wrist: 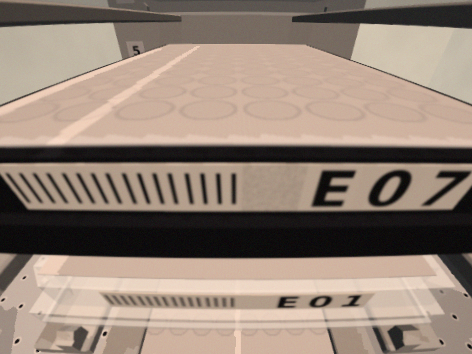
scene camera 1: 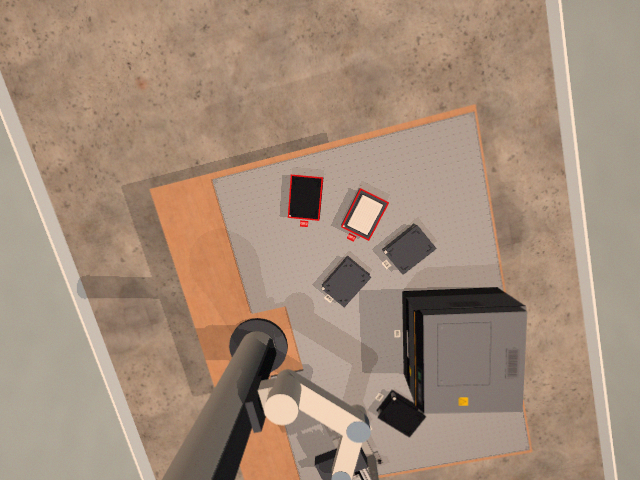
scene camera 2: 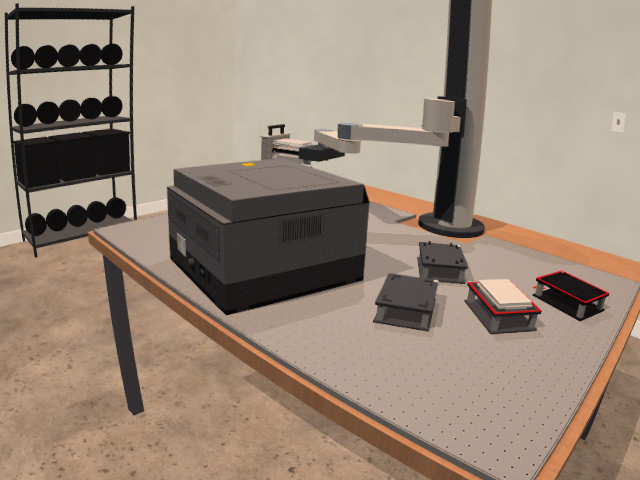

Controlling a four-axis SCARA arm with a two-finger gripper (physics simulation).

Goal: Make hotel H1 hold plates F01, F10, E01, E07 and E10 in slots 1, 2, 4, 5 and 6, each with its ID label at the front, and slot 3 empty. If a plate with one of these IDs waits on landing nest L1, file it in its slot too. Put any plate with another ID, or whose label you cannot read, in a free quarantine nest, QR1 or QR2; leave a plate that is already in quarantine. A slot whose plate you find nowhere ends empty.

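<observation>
Plate E07 (wrist: 235, 187), with a dark body, sits label forward beside the mark 5 in the wrist view. Clear plate E01 (wrist: 237, 302) is one level below it, label forward, in slot 4. Hotel H1 (scene camera 2: 266, 147) shows partly behind the grey instrument and is cut off at the bottom of scene camera 1. My gripper (scene camera 2: 306, 151) is open and empty at the hotel front, low around E01's level; its fingertips are mostly hidden. A pale plate (scene camera 1: 364, 214) (scene camera 2: 504, 293) lies on one red-edged nest; the other red-edged nest (scene camera 1: 305, 197) (scene camera 2: 571, 286) is empty. Other hotel labels are hidden.
A large grey instrument (scene camera 1: 463, 348) (scene camera 2: 294, 253) stands beside the arm's reach. Two dark nests (scene camera 1: 346, 281) (scene camera 1: 408, 249) (scene camera 2: 443, 255) (scene camera 2: 407, 291) hold no plate; their labels are too small to read. A black stand (scene camera 1: 401, 413) is near the instrument's corner.
</observation>
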